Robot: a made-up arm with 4 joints.
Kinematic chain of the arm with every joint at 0, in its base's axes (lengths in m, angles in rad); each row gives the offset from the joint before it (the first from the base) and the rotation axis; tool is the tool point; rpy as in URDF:
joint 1: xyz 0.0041 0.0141 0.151 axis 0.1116 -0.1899 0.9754
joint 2: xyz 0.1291 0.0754 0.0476 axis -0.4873 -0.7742 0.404
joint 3: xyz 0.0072 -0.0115 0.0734 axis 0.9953 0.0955 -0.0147
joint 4: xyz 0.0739 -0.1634 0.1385 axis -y
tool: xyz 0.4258 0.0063 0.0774 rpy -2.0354 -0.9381 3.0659
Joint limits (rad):
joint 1: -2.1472..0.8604
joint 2: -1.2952..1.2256
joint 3: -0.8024..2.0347
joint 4: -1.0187..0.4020
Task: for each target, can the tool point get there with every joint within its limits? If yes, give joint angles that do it. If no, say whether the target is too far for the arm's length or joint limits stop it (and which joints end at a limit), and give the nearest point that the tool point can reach.
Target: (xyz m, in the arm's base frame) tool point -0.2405 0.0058 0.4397
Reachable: no: joint limits stop it (at a limit: joint 1, joint 2, joint 4) | nearest point -0.4167 0.1625 0.7048 | short by 0.355 m
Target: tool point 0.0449 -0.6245 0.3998
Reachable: yes | joints -1.6271 0.2316 0.0293 -0.3105
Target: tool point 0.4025 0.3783 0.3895
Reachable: yes | joints 0.3718 0.9761 0.7173 -0.8559
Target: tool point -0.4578 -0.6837 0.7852
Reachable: no: too far | nearest point -0.3118 -0.5242 0.5892 | short by 0.292 m
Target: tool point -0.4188 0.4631 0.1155
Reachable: no: joint limits stop it (at a limit: joint 1, joint 2, joint 3, joint 4) | nearest point -0.1729 0.5227 0.2681 | short by 0.296 m
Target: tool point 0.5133 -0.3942 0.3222
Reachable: yes | joints -0.8109 0.5516 0.9953 -0.2731
